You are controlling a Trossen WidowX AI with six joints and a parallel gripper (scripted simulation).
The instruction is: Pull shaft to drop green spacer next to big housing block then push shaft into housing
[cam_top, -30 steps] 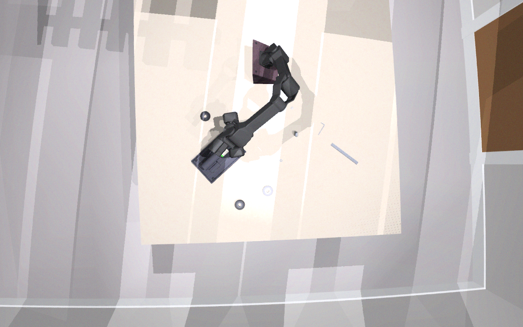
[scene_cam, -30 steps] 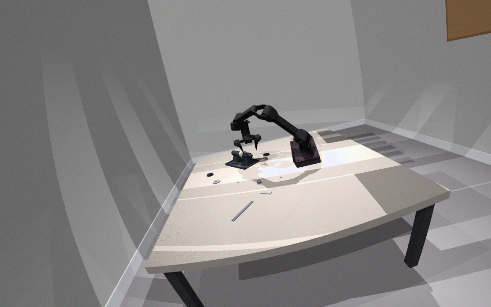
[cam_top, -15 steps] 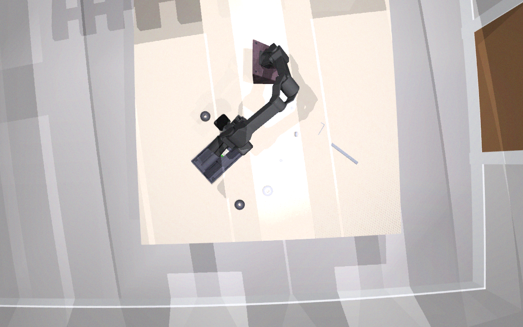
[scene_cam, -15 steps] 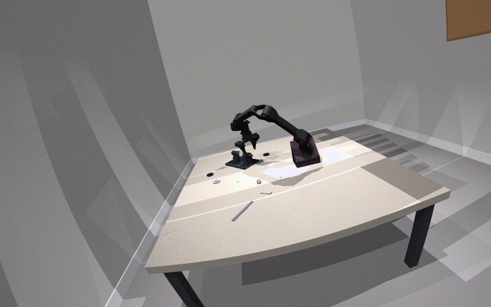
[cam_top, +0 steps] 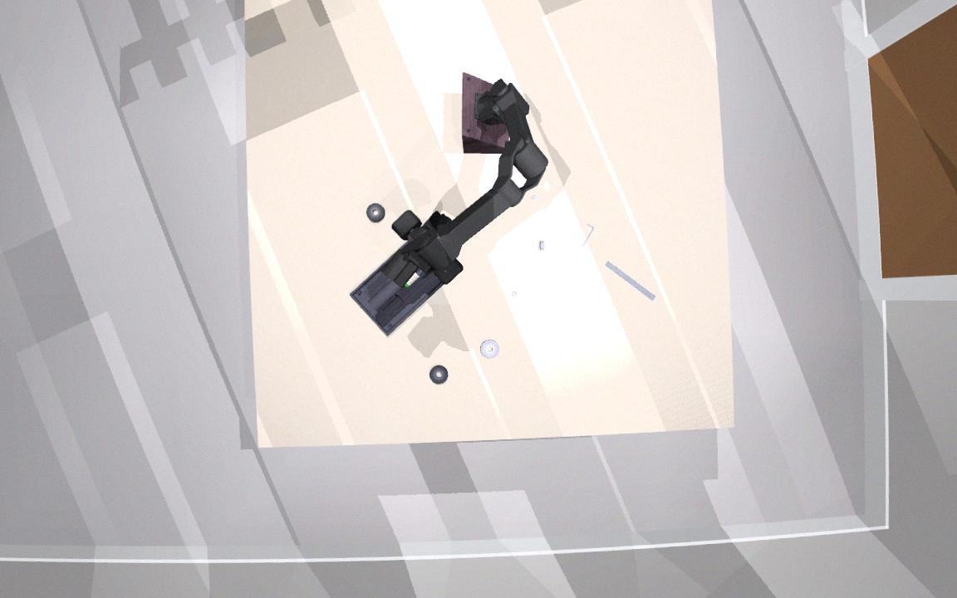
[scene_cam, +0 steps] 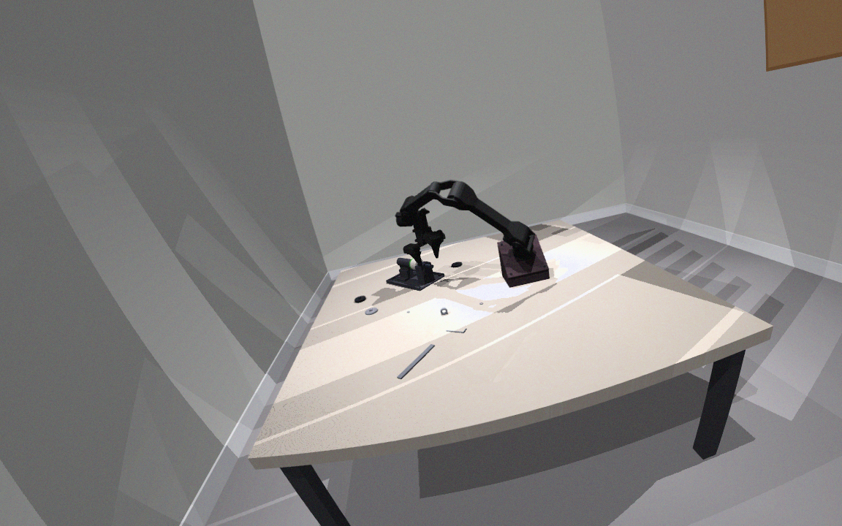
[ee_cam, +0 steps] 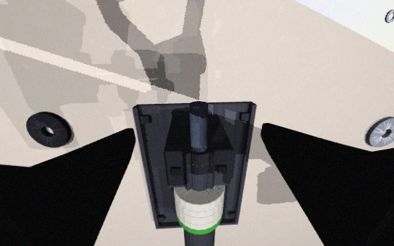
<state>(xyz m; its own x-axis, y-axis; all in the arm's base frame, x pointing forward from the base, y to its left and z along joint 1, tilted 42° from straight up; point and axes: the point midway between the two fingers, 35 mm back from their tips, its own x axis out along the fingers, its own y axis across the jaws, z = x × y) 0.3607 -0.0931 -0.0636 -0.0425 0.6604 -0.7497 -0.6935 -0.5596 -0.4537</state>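
Now: gripper tip 5 cm short of the grey shaft, 4 cm to the left of it and 2 cm above it. Round my gripper tip: green spacer: 7 cm ahead, 7 cm to the right, 2 cm below; then grey metal bar: 4 cm ahead, 53 cm to the left, 9 cm below; then white spacer: 6 cm ahead, 5 cm to the right, 2 cm below.
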